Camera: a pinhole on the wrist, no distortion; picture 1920 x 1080 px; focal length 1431.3 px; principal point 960.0 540.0 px. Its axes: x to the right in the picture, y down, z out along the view. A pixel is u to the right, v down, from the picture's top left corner.
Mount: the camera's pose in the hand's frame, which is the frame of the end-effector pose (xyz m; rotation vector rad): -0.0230 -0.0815 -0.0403 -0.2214 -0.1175 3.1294
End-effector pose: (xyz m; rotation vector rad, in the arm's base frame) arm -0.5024 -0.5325 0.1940 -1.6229 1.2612 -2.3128
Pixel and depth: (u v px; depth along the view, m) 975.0 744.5 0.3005
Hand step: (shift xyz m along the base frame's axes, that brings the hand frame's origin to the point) 0.2911 -0.0182 0.0706
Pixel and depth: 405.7 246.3 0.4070
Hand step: 0.2908 -0.2429 0.1226
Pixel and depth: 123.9 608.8 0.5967
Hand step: 0.4329 -0.3534 0.3520
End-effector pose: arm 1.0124 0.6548 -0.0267 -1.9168 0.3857 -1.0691
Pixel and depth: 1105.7 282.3 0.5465
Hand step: 0.3065 0.3823 -0.1826
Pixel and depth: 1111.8 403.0 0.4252
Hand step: 0.2174 0.3255 -0.0989
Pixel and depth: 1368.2 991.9 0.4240
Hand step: 0.1300 0.4556 0.0091
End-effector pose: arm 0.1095 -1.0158 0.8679 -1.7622 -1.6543 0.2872
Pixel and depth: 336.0 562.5 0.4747
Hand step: -0.3511 0.2524 -0.2255
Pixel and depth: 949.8 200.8 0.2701
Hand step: -0.1765 0.0183 -0.1644
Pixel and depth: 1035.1 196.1 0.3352
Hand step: -0.2090 0.0127 -0.2260
